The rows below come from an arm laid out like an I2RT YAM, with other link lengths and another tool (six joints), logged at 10 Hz.
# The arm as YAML. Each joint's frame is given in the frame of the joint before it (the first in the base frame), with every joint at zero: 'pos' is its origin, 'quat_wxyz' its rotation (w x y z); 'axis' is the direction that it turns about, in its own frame. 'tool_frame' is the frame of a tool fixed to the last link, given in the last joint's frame.
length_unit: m
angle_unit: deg
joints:
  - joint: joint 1
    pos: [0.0, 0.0, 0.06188]
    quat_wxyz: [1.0, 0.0, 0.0, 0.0]
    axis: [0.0, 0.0, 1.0]
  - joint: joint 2
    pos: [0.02, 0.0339, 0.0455]
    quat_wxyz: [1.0, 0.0, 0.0, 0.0]
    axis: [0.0, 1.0, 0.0]
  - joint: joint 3
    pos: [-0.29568, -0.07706, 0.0]
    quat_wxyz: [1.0, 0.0, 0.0, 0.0]
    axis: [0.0, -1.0, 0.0]
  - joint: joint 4
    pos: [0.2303, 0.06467, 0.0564]
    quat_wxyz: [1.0, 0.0, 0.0, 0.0]
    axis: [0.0, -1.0, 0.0]
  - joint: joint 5
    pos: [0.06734, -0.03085, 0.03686]
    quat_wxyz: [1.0, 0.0, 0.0, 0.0]
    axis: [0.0, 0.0, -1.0]
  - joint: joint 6
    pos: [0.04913, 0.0, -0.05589]
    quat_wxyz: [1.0, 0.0, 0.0, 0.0]
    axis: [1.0, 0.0, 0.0]
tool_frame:
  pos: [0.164, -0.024, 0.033]
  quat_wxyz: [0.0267, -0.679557, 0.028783, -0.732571]
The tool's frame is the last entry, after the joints.
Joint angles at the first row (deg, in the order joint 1, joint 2, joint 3, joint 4, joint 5, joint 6):
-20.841, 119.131, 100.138, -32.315, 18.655, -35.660
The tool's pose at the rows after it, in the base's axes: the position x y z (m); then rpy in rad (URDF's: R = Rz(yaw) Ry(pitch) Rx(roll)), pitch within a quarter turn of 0, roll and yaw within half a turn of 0:
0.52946 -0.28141 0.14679 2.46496 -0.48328 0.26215
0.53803 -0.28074 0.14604 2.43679 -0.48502 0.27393
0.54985 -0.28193 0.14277 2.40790 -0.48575 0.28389
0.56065 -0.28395 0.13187 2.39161 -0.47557 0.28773
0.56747 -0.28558 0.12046 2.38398 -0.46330 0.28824
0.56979 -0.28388 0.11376 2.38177 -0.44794 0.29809
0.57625 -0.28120 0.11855 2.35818 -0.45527 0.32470
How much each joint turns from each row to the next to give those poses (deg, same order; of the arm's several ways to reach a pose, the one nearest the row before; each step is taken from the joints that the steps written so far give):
0.744, 1.420, 1.026, 1.399, 1.290, 0.088
0.809, 1.138, 0.615, 1.441, 1.421, -0.043
0.743, 2.098, 1.616, 1.377, 1.507, -0.066
0.524, 2.754, 1.727, 1.071, 1.246, -0.132
0.307, 2.185, 1.092, 0.787, 0.853, -0.130
0.261, 0.786, 0.041, 0.352, 0.284, -0.635
0.416, 0.022, 0.023, 1.463, 0.219, -0.983

